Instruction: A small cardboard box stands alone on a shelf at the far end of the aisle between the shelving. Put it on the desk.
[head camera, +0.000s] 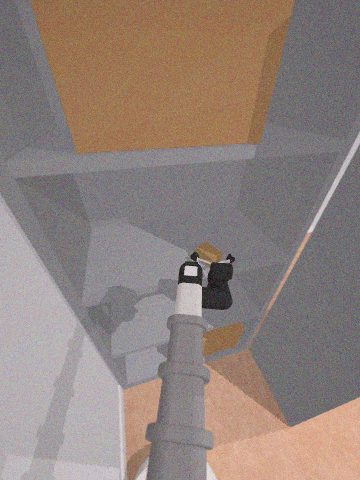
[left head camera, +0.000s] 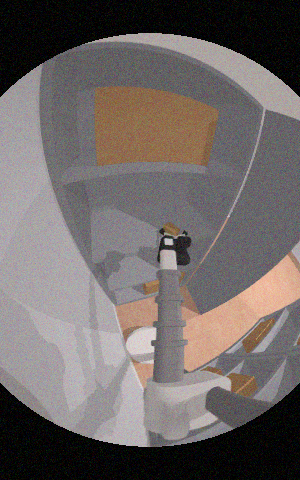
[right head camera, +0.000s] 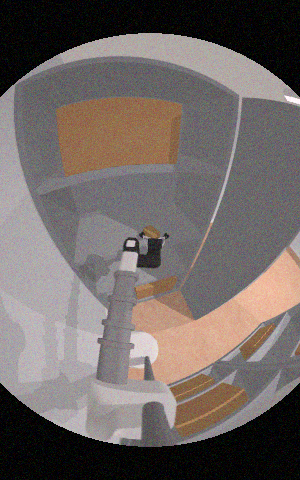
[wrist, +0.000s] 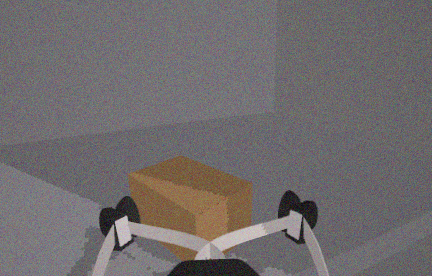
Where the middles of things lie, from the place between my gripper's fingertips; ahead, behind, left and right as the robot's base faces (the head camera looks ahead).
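Small cardboard box (wrist: 180, 194): 10 mm above my hand, 10 mm behind it, 20 mm to the left of it.
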